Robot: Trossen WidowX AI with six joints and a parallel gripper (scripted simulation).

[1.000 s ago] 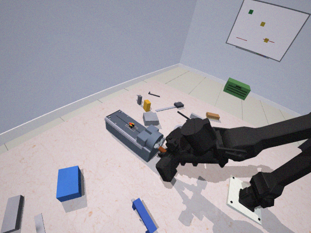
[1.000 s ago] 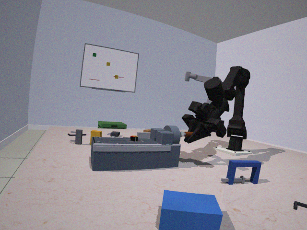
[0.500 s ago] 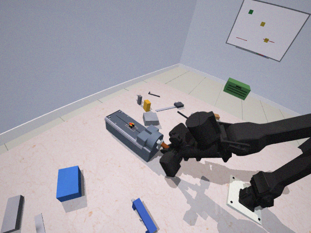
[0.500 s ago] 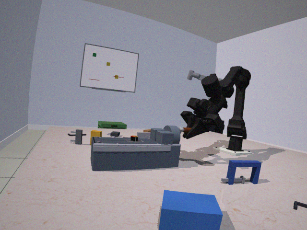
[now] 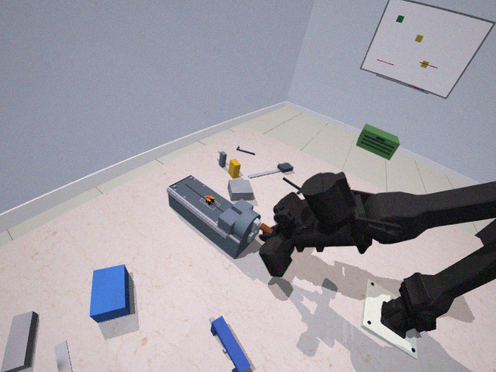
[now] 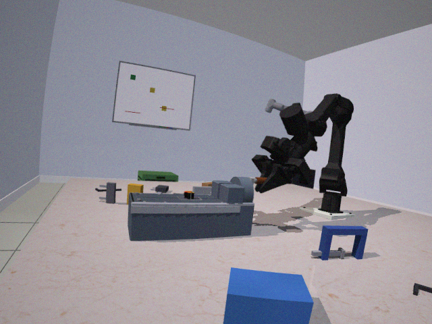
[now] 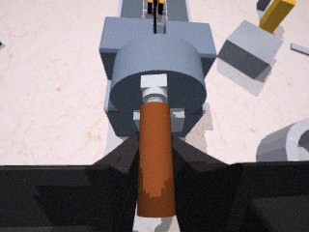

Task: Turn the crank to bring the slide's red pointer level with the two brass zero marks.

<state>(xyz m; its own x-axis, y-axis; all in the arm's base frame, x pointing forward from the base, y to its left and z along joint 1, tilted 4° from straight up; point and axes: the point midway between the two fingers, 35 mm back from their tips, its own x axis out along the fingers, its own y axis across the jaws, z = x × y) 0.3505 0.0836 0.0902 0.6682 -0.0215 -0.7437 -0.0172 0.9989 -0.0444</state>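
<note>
Now: gripper tip 170 mm short of the red pointer, 10 mm to the left of it and 10 mm above it. Also, from my gripper tip: brown crank handle 20 mm behind, 30 mm above; blue bracket 70 mm behind, 200 mm to the left, 60 mm below; grey block 180 mm ahead, 170 mm to the right, 80 mm below.
</note>
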